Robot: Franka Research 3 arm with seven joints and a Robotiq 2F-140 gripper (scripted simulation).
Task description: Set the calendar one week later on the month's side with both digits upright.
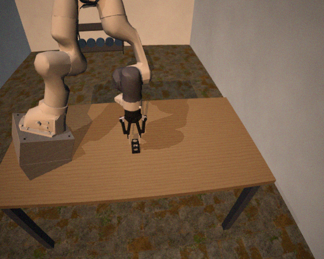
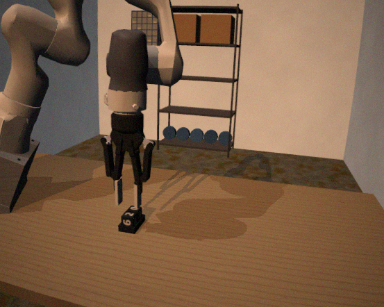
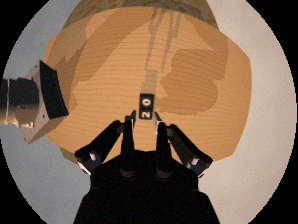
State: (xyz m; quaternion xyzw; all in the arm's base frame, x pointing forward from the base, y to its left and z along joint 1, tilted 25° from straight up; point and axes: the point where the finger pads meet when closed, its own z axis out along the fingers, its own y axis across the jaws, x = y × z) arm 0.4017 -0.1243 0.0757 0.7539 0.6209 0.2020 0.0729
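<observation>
Now: hand 70 mm above the cube. Also, from my hand: black calendar tray: 90 mm below, 10 mm to the left.
</observation>
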